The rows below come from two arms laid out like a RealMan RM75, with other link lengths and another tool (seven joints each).
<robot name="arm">
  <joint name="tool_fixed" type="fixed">
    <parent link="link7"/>
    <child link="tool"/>
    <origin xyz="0.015 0.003 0.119" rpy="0.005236 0 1.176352"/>
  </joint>
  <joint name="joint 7" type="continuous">
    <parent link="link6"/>
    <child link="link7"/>
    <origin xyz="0 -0.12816 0" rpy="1.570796 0 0"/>
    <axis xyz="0 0 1"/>
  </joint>
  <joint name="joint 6" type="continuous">
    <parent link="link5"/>
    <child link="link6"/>
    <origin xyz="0 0 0" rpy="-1.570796 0 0"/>
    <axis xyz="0 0 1"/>
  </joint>
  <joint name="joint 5" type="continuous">
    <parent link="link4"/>
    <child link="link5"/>
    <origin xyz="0 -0.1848 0" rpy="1.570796 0 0"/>
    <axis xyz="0 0 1"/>
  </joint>
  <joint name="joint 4" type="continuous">
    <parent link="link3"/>
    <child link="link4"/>
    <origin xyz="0 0 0" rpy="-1.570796 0 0"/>
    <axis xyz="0 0 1"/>
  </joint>
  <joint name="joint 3" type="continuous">
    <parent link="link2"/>
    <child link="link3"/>
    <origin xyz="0 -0.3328 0" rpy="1.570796 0 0"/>
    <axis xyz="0 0 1"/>
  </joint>
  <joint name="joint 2" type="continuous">
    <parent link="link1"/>
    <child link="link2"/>
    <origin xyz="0 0 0" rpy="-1.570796 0 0"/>
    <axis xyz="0 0 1"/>
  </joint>
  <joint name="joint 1" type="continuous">
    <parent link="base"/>
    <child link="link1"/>
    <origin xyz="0 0 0.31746" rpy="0 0 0"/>
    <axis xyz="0 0 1"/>
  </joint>
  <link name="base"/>
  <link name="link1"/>
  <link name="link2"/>
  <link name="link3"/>
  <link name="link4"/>
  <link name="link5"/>
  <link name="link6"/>
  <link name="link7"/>
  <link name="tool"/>
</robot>
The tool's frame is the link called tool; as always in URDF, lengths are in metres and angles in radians. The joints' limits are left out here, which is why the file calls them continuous.
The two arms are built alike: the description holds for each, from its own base.
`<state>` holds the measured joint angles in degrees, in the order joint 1, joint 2, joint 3, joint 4, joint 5, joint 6, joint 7, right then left.
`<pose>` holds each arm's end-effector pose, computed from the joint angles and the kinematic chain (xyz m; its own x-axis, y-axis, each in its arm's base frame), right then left.
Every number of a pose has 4 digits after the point.
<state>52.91 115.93 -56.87 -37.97 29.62 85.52 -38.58 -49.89 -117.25 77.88 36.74 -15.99 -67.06 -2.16</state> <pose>0.2874 0.4090 -0.0672 -0.5229 -0.8317 -0.1868 -0.7835 0.5552 -0.2791 -0.3661 0.4647 -0.0553 0.7161 0.2649 -0.6457 0.0610 -0.9454 -0.3201</pose>
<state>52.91 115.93 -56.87 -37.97 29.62 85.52 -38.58 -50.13 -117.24 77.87 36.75 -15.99 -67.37 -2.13</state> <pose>0.2874 0.4090 -0.0672 -0.5229 -0.8317 -0.1868 -0.7835 0.5552 -0.2791 -0.3645 0.4650 -0.0553 0.7158 0.2619 -0.6474 0.0600 -0.9466 -0.3166</pose>
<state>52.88 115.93 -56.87 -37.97 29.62 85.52 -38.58 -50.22 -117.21 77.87 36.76 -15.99 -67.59 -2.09</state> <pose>0.2877 0.4089 -0.0672 -0.5233 -0.8314 -0.1868 -0.7832 0.5556 -0.2791 -0.3641 0.4649 -0.0550 0.7149 0.2606 -0.6488 0.0602 -0.9474 -0.3142</pose>
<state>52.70 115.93 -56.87 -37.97 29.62 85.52 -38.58 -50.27 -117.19 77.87 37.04 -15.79 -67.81 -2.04</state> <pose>0.2889 0.4080 -0.0672 -0.5259 -0.8298 -0.1868 -0.7814 0.5581 -0.2791 -0.3634 0.4657 -0.0540 0.7138 0.2573 -0.6514 0.0555 -0.9479 -0.3136</pose>
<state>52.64 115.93 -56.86 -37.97 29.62 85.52 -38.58 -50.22 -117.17 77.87 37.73 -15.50 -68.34 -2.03</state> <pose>0.2893 0.4077 -0.0672 -0.5269 -0.8292 -0.1868 -0.7808 0.5590 -0.2789 -0.3622 0.4665 -0.0523 0.7121 0.2537 -0.6546 0.0502 -0.9484 -0.3130</pose>
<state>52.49 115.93 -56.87 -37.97 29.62 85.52 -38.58 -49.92 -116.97 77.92 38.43 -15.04 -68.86 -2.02</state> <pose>0.2904 0.4069 -0.0672 -0.5289 -0.8279 -0.1868 -0.7794 0.5609 -0.2791 -0.3643 0.4667 -0.0482 0.7061 0.2536 -0.6611 0.0459 -0.9481 -0.3147</pose>
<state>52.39 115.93 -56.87 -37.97 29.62 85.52 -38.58 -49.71 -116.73 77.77 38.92 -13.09 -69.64 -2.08</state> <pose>0.2911 0.4064 -0.0672 -0.5304 -0.8269 -0.1868 -0.7784 0.5623 -0.2791 -0.3708 0.4668 -0.0395 0.6830 0.2536 -0.6850 0.0353 -0.9482 -0.3158</pose>
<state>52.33 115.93 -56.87 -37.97 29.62 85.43 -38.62 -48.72 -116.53 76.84 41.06 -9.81 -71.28 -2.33</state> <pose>0.2916 0.4065 -0.0672 -0.5303 -0.8268 -0.1879 -0.7784 0.5625 -0.2785 -0.3803 0.4664 -0.0246 0.6512 0.2660 -0.7108 0.0252 -0.9436 -0.3301</pose>
